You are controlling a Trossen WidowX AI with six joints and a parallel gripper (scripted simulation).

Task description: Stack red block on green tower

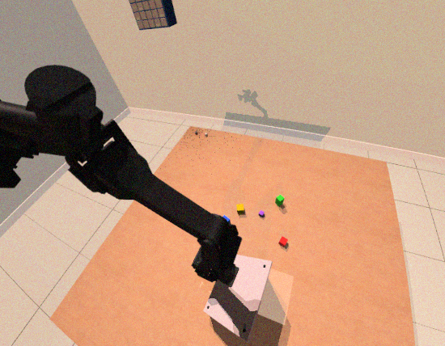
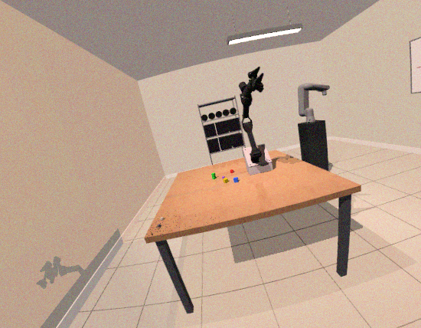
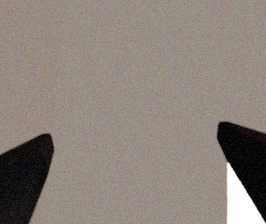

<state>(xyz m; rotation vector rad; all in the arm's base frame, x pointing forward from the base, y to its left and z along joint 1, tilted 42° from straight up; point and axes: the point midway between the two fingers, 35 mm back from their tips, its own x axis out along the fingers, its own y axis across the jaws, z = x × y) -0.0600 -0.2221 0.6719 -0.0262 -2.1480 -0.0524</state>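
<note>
Right now my gripper tip is 33 cm short of the red block, 44 cm to the left of it and 77 cm above it. The rest, counted from my gripper tip: yellow block (40 cm ahead, 21 cm to the right, 77 cm below); blue block (31 cm ahead, 17 cm to the right, 77 cm below); purple block (42 cm ahead, 31 cm to the right, 77 cm below).
</note>
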